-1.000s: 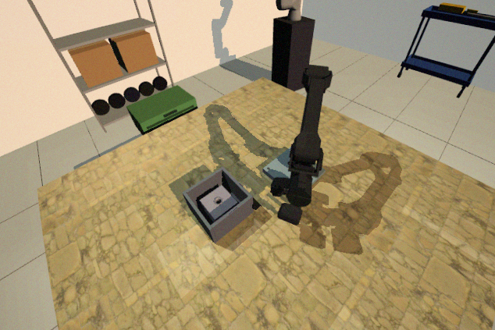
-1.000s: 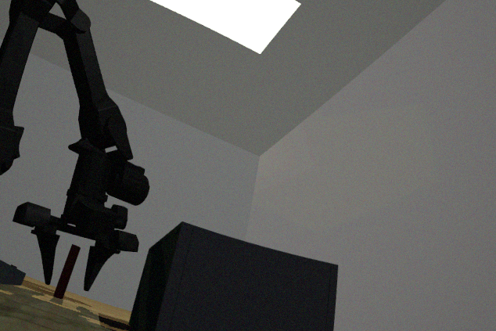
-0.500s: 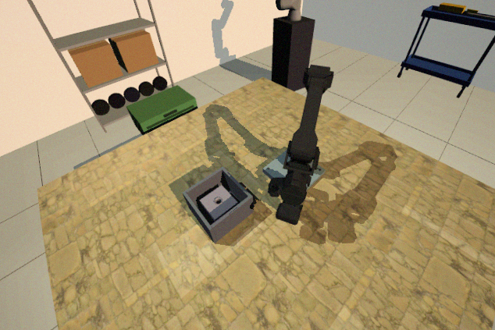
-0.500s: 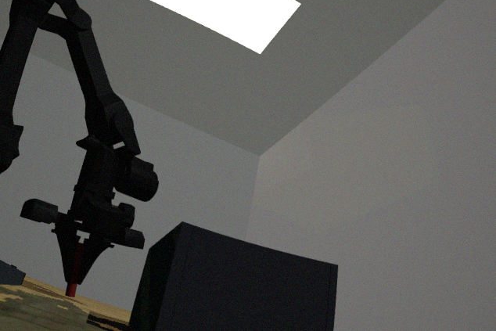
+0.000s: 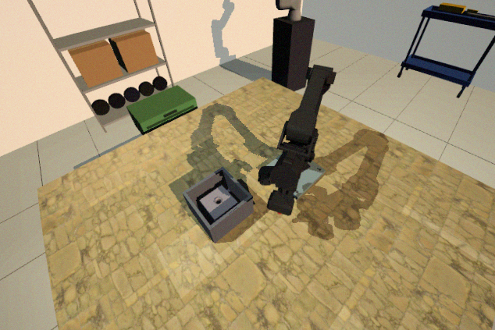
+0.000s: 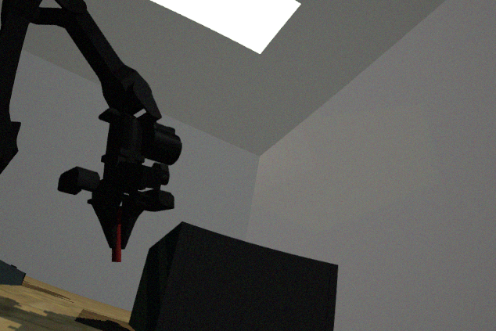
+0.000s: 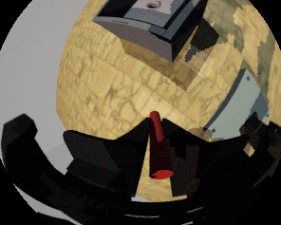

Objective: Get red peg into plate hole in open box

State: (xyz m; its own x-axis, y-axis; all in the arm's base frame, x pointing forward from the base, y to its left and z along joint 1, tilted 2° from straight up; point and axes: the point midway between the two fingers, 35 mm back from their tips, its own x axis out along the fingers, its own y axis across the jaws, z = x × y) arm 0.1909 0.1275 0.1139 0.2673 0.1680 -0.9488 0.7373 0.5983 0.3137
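My gripper tip is 14 cm to the left of the plate, 14 cm short of it and 5 cm above it. From my gripper tip the other things lie so: red peg (2 cm above, 1 cm behind); then grey box (14 cm to the right, 14 cm ahead, 7 cm below).
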